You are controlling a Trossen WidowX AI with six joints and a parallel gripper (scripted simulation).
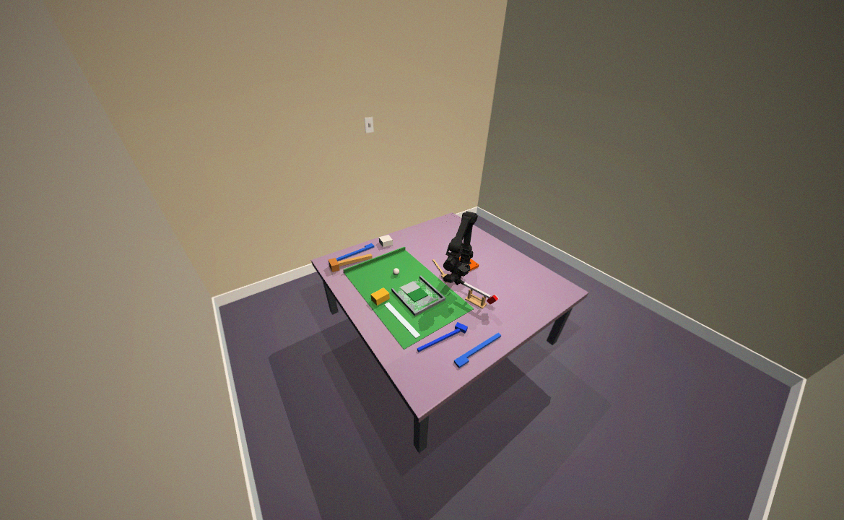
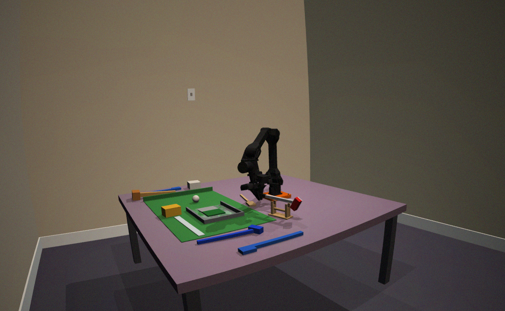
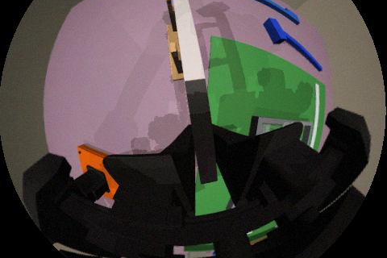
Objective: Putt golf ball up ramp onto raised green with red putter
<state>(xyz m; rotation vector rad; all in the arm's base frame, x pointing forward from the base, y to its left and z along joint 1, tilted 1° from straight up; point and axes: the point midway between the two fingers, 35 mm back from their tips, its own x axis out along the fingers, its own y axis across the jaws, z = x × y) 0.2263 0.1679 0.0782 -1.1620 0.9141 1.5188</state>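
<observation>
My gripper tip is now 11 cm to the right of the red putter, 3 cm past it and 2 cm below it. From my gripper tip the other things lie so: white golf ball: 36 cm to the right, 22 cm ahead, 4 cm below; white strip: 40 cm ahead, 6 cm below, 1 cm to the right; wooden stand: 13 cm to the left, 3 cm below, 3 cm behind.
</observation>
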